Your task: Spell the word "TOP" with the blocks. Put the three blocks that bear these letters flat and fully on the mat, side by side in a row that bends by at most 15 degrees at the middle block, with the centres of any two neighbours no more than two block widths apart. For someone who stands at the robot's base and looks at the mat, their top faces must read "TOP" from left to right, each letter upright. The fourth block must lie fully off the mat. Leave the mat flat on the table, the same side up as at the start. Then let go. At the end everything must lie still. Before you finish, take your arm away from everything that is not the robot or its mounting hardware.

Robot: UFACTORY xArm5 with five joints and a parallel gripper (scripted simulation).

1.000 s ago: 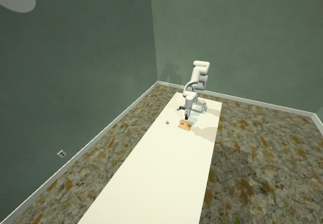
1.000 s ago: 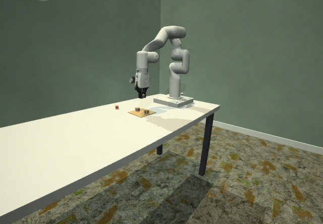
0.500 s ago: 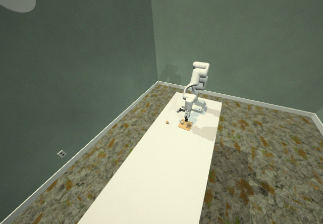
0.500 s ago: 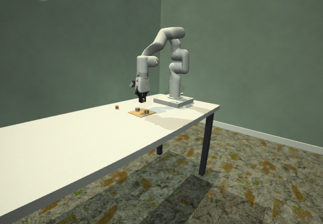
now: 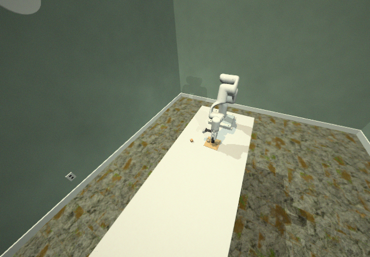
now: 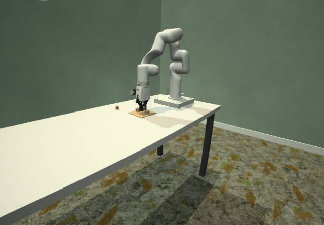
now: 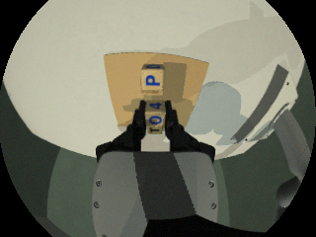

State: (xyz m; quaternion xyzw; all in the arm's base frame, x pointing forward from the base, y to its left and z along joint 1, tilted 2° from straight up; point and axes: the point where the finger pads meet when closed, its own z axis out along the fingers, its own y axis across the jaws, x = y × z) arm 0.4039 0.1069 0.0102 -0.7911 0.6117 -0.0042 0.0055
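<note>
Right now the tan mat is 40 mm below my hand.
</note>
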